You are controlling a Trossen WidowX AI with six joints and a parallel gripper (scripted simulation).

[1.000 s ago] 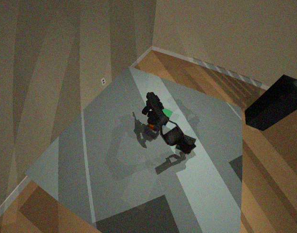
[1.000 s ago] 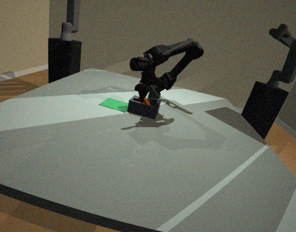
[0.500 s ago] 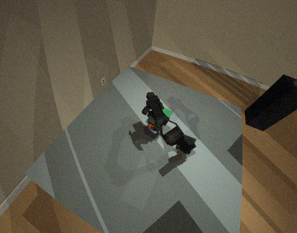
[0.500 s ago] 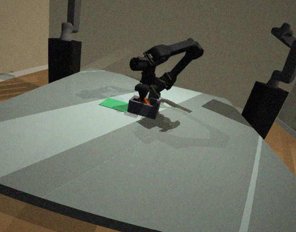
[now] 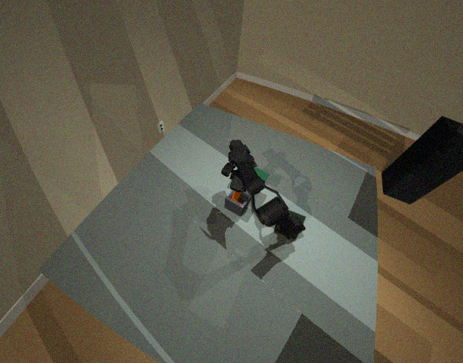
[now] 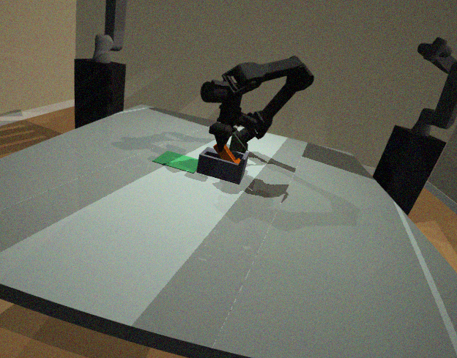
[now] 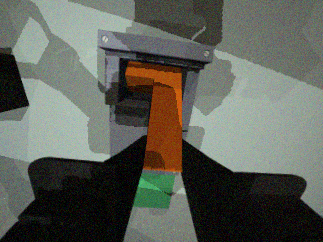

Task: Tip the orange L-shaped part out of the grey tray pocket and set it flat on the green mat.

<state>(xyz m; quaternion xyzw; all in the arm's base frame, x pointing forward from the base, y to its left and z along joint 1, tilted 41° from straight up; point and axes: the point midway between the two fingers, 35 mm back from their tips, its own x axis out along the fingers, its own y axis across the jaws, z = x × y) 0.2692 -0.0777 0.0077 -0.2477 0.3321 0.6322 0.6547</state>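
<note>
The green mat lies 30 mm behind my gripper tip, 140 mm to the right of it and 100 mm below it. Also, from my gripper tip: orange L-shaped part (10 mm behind, 40 mm to the left, 30 mm below).
</note>
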